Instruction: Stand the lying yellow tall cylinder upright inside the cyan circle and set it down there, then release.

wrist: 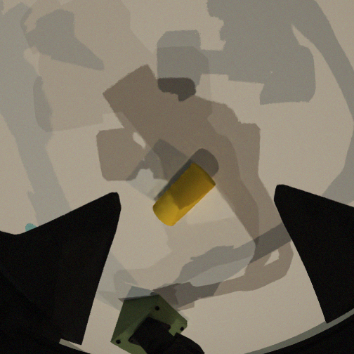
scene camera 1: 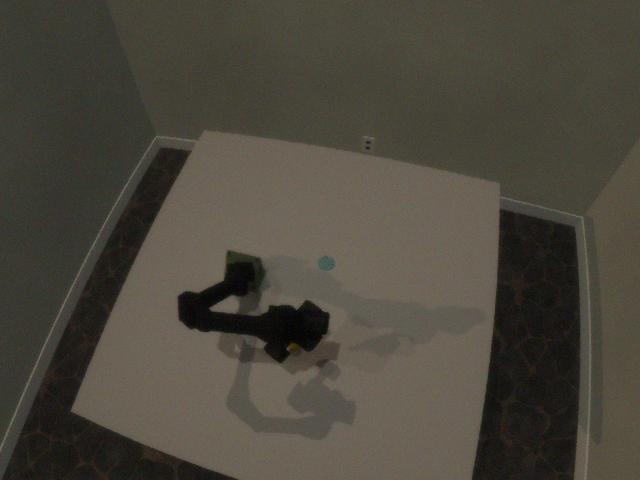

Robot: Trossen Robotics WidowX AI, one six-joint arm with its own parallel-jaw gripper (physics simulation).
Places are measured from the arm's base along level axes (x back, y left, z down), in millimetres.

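Pixels of known places: arm's base, origin of its link: (scene camera 1: 244, 271).
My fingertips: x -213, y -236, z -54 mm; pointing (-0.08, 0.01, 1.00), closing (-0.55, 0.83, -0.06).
For each thing: its middle in the pictures, then the offset to it from my fingertips. "pt": a spot on its surface instead. Level surfaces: height alone.
- yellow tall cylinder, middle of its body: (scene camera 1: 293, 339) dx +27, dy +34, dz +94 mm
- cyan circle, a spot on its surface: (scene camera 1: 326, 263) pt dx -48, dy +323, dz +109 mm
- white table, height of its surface: dz +111 mm
The yellow tall cylinder (scene camera 1: 293, 347) (wrist: 184, 194) lies on its side on the table. In the wrist view it lies slantwise, one end to the lower left and the other to the upper right. My gripper (scene camera 1: 299, 333) (wrist: 199, 197) is wide open and empty above the cylinder, with one finger on each side of it in the wrist view. In the scene view the gripper hides part of the cylinder. The cyan circle (scene camera 1: 326, 263) is flat on the table, apart from the cylinder; a sliver of the circle (wrist: 31, 227) shows at the left finger's edge in the wrist view.
The arm's green base plate (scene camera 1: 235, 262) (wrist: 131, 316) is on the white table (scene camera 1: 413, 217), left of the circle in the scene view. Shadows of the arm fall across the table. Walls and dark floor lie beyond the table's edges.
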